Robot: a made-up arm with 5 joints.
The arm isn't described. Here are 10 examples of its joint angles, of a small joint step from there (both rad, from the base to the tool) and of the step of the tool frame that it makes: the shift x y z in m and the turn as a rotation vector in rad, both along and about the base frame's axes.
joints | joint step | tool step
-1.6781 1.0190 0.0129 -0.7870 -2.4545 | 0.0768 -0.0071 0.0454 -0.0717 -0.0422 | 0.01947 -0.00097 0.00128 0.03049 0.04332 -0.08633
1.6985 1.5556 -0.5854 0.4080 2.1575 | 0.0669 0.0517 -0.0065 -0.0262 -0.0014 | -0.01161 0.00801 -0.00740 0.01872 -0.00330 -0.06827
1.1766 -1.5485 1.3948 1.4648 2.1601 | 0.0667 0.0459 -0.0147 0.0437 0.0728 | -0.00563 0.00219 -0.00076 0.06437 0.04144 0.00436
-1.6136 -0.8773 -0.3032 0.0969 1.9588 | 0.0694 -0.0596 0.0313 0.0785 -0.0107 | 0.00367 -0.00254 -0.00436 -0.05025 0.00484 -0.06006
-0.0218 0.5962 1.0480 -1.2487 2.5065 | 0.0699 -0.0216 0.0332 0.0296 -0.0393 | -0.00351 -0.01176 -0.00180 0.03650 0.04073 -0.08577
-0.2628 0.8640 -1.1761 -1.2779 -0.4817 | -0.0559 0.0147 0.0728 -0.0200 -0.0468 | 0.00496 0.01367 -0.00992 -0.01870 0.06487 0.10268
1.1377 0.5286 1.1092 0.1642 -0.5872 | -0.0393 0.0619 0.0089 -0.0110 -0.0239 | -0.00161 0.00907 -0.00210 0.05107 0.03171 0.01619
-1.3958 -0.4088 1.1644 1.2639 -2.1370 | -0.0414 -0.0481 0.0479 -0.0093 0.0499 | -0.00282 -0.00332 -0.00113 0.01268 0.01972 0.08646
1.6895 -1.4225 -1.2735 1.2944 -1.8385 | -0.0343 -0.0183 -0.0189 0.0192 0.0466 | -0.00418 0.00431 -0.00482 -0.01715 0.00922 -0.01171
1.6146 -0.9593 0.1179 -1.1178 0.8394 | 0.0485 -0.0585 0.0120 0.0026 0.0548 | 0.00069 0.01061 -0.00199 -0.04529 -0.01883 -0.09874
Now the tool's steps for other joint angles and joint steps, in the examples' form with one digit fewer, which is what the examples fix.
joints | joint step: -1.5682 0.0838 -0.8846 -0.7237 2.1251 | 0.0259 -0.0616 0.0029 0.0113 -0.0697
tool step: 0.0030 -0.0137 0.0056 0.0474 0.0008 0.0438
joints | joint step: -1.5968 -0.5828 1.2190 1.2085 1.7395 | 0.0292 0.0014 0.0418 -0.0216 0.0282
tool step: 0.0018 -0.0040 -0.0031 -0.0217 0.0077 -0.0021
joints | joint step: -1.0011 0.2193 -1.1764 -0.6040 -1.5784 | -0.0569 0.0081 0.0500 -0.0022 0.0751
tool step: -0.0013 0.0124 -0.0039 -0.0493 0.0264 -0.0182
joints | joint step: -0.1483 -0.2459 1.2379 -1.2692 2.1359 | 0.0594 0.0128 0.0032 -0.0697 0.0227
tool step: 0.0001 -0.0103 0.0034 -0.0152 -0.0559 -0.0662
